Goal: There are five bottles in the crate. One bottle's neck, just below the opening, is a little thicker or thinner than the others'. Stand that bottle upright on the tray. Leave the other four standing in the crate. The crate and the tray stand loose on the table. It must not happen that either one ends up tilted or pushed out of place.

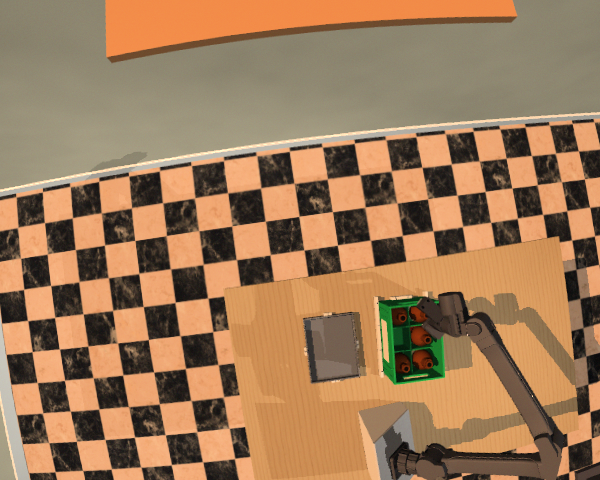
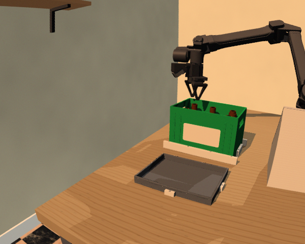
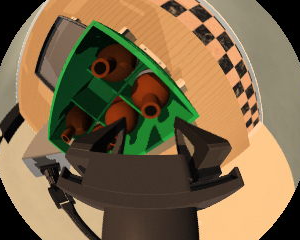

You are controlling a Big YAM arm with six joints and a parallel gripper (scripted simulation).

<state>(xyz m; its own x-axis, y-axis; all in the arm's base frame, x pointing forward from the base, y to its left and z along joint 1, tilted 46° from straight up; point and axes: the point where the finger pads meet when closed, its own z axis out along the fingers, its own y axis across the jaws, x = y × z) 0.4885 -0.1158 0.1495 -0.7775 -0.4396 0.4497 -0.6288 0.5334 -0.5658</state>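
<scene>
My hand is 8 cm past the green crate, 5 cm to the right of it and 11 cm above it. Also, from my hand: dark grey tray: 8 cm behind, 34 cm to the left, 18 cm below.
</scene>
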